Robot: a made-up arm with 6 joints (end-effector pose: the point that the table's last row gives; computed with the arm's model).
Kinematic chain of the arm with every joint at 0, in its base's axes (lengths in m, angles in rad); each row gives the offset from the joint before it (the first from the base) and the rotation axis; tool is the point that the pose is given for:
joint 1: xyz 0 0 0.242 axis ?
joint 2: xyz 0 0.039 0 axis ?
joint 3: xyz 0 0 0.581 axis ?
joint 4: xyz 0 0 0.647 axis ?
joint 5: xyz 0 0 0 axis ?
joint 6: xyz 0 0 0.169 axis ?
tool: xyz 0 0 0
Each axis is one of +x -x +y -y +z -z.
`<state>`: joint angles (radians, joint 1 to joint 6).
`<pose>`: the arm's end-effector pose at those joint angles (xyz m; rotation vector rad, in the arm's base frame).
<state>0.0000 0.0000 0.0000 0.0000 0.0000 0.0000</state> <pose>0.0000 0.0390 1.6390 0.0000 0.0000 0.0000</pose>
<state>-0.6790 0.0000 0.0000 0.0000 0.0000 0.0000</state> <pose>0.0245 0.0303 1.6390 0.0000 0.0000 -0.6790</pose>
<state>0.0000 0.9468 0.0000 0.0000 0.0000 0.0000</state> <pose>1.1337 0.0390 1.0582 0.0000 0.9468 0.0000</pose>
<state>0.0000 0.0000 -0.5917 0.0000 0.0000 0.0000</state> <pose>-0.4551 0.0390 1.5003 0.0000 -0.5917 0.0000</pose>
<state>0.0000 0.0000 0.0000 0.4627 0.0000 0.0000</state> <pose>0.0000 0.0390 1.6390 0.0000 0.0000 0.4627</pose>
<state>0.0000 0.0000 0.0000 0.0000 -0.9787 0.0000</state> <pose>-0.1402 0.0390 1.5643 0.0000 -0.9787 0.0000</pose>
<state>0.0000 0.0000 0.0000 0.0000 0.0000 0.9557</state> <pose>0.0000 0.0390 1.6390 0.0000 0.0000 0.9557</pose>
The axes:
joint 1: +z
joint 2: +y
joint 3: +y
joint 4: +z
joint 5: +y
joint 6: +z

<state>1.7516 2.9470 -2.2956 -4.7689 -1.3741 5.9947</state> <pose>0.0314 0.5315 0.2184 1.4169 0.9791 1.9604</pose>
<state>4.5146 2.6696 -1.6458 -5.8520 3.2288 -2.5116</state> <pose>-0.0987 -0.6595 -0.0151 -1.2358 1.8158 0.9849</pose>
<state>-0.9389 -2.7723 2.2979 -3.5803 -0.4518 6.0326</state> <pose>-0.2982 0.4203 0.4415 -0.0959 -0.1949 1.5529</pose>
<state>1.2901 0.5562 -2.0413 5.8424 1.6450 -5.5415</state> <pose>-0.0549 -0.3092 0.9416 0.4552 0.3227 1.9861</pose>
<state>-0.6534 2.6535 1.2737 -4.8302 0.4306 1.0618</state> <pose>-0.1716 0.2687 -0.8313 -2.2618 0.2361 0.5110</pose>
